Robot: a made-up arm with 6 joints.
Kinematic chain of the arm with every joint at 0, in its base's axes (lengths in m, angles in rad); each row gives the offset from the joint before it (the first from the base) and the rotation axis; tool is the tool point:
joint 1: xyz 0 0 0.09 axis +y
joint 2: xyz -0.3 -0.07 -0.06 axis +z
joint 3: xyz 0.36 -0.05 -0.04 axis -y
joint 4: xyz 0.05 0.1 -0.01 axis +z
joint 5: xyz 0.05 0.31 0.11 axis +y
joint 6: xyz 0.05 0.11 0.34 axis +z
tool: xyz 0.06 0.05 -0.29
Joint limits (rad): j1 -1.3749..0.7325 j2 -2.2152..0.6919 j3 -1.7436..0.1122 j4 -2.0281..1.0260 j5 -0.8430..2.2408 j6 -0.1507..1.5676
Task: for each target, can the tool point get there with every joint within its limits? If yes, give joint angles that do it. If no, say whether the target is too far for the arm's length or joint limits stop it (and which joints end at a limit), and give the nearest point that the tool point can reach.
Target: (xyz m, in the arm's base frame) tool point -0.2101 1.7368 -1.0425
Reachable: no: too far | nearest point -0.0796 0.6592 -0.3389 | short by 1.294 m
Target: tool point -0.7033 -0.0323 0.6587
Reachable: no: joint limits stop it (at a limit: joint 2, joint 3, joint 4, joint 5) | nearest point -0.4094 0.1852 0.4211 | short by 0.436 m
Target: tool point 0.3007 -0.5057 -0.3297
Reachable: yes | joints -0.0906 -1.3482 -1.5303 -0.4132 -0.3230 0.3939
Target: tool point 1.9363 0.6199 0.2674
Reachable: no: too far | nearest point 0.6547 0.2990 0.1182 | short by 1.330 m
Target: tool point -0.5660 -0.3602 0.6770
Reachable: no: joint limits stop it (at a limit: joint 2, joint 3, joint 4, joint 6) | nearest point -0.6848 -0.4694 0.8002 | short by 0.203 m
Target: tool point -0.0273 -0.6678 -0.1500
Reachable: yes | joints 0.1635 -1.9919 -1.1853 0.0011 1.5392 0.1637
